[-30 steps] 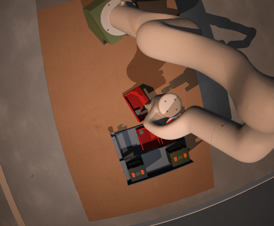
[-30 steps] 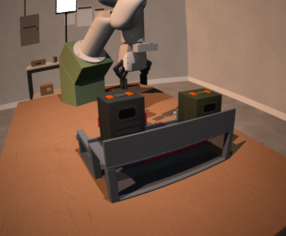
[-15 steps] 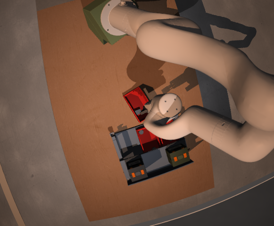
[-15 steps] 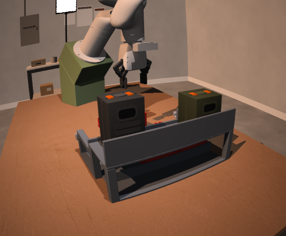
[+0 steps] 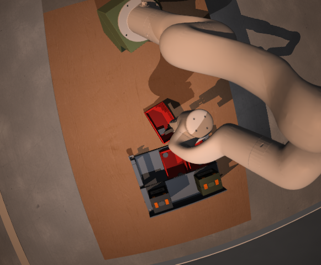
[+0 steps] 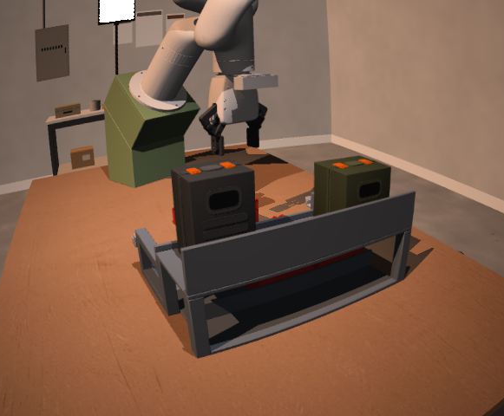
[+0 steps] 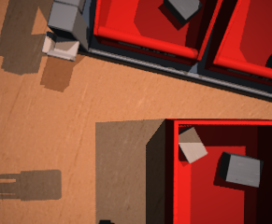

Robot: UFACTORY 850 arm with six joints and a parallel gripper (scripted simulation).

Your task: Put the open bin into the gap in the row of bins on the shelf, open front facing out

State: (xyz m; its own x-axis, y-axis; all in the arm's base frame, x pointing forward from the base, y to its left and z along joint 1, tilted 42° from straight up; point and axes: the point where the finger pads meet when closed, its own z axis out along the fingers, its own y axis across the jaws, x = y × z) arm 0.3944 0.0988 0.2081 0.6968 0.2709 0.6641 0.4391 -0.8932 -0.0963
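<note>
Right now my hand is 14 cm above the red bin, 5 cm to the left of it and 1 cm short of it. Also, from my hand: grey part 16 cm ahead, 15 cm below, 8 cm to the left; grey shelf 24 cm ahead, 11 cm below, 2 cm to the left; dark part 16 cm below, 6 cm to the right, 5 cm ahead.
</note>
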